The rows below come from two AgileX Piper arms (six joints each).
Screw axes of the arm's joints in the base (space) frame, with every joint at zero. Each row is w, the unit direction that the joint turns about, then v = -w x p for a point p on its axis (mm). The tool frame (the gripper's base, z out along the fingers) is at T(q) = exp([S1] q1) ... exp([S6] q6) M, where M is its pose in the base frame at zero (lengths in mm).
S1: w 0 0 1 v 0.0 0.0 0.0
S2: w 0 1 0 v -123.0 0.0 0.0
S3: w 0 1 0 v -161.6 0.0 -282.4
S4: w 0.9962 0 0.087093 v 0.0 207.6 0.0
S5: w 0 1 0 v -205.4 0.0 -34.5
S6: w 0.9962 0 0.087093 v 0.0 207.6 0.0
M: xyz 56.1 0.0 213.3 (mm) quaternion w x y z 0.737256 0 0.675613 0
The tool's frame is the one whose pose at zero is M.
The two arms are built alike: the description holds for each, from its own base.
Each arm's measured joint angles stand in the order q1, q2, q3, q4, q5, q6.
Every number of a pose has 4 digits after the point.
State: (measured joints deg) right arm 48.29 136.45 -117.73 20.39 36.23 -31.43; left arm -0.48 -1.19 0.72 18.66 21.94 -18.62
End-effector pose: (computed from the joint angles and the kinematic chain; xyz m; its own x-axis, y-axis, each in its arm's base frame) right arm 0.3449 0.4151 0.1852 -0.2706 -0.6778 -0.6836 -0.9210 0.3890 -0.0211; left arm 0.0515 0.0104 0.1775 -0.2636 -0.0191 -0.9645 -0.1126 0.9936 0.0111
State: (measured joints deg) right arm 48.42 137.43 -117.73 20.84 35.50 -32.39; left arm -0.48 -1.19 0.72 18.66 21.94 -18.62
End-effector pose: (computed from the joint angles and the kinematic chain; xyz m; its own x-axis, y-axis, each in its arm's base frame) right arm 0.3452 0.4174 0.1767 -0.2636 -0.6829 -0.6813 -0.9241 0.3813 -0.0247; left arm 0.0515 0.0104 0.1775 -0.2636 -0.0191 -0.9645 -0.1126 0.9936 0.0111
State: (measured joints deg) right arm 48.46 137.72 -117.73 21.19 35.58 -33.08; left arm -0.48 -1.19 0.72 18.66 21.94 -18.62
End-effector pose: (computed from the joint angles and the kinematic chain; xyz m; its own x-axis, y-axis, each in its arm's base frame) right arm 0.3448 0.4180 0.1740 -0.2586 -0.6879 -0.6782 -0.9273 0.3734 -0.0251; left arm 0.0515 0.0104 0.1775 -0.2636 -0.0191 -0.9645 -0.1126 0.9936 0.0111
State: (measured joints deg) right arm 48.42 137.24 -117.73 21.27 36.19 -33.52; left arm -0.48 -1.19 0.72 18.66 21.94 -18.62
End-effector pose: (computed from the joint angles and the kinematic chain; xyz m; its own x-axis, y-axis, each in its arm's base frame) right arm 0.3440 0.4171 0.1780 -0.2515 -0.6911 -0.6776 -0.9304 0.3656 -0.0276; left arm 0.0515 0.0104 0.1775 -0.2636 -0.0191 -0.9645 -0.1126 0.9936 0.0111
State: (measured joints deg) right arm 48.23 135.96 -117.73 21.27 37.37 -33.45; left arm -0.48 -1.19 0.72 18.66 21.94 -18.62
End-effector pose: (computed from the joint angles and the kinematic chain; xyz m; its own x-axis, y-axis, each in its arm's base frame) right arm 0.3432 0.4143 0.1890 -0.2494 -0.6893 -0.6802 -0.9315 0.3629 -0.0262; left arm 0.0515 0.0104 0.1775 -0.2636 -0.0191 -0.9645 -0.1126 0.9936 0.0111
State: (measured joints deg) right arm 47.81 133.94 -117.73 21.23 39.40 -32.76; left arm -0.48 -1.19 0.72 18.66 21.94 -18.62
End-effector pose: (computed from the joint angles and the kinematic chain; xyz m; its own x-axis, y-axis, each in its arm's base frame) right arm 0.3421 0.4086 0.2060 -0.2570 -0.6842 -0.6826 -0.9304 0.3662 -0.0168; left arm 0.0515 0.0104 0.1775 -0.2636 -0.0191 -0.9645 -0.1126 0.9936 0.0111
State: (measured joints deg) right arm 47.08 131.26 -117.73 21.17 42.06 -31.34; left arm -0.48 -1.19 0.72 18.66 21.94 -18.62
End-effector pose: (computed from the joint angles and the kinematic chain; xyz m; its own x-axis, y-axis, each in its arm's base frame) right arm 0.3413 0.3993 0.2282 -0.2766 -0.6734 -0.6856 -0.9252 0.3794 0.0006; left arm 0.0515 0.0104 0.1775 -0.2636 -0.0191 -0.9645 -0.1126 0.9936 0.0111
